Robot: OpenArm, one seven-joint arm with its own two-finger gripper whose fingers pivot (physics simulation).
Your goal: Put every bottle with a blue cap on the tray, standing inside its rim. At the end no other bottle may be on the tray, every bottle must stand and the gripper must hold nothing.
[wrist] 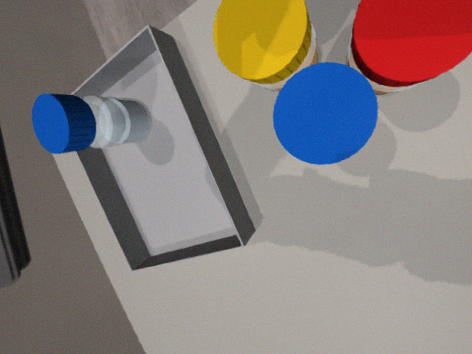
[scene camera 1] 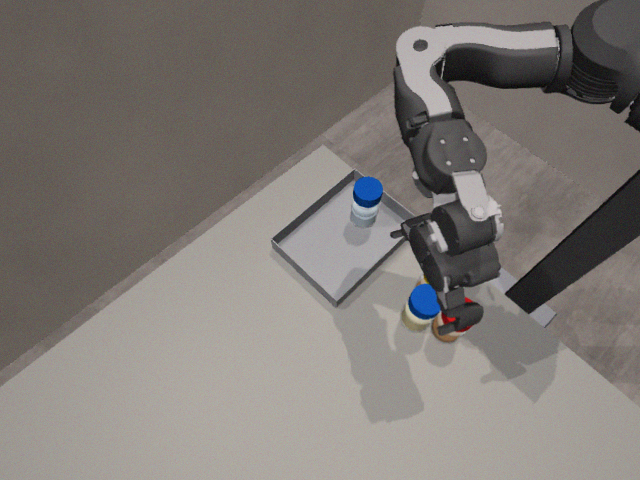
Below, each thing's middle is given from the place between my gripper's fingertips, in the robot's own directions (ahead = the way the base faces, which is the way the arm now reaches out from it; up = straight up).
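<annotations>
Grey tray (scene camera 1: 321,243): 19 cm below my hand, 4 cm behind, 20 cm to the right. Blue-capped bottle (scene camera 1: 367,193): 15 cm below my hand, 10 cm behind, 21 cm to the right.
</annotations>
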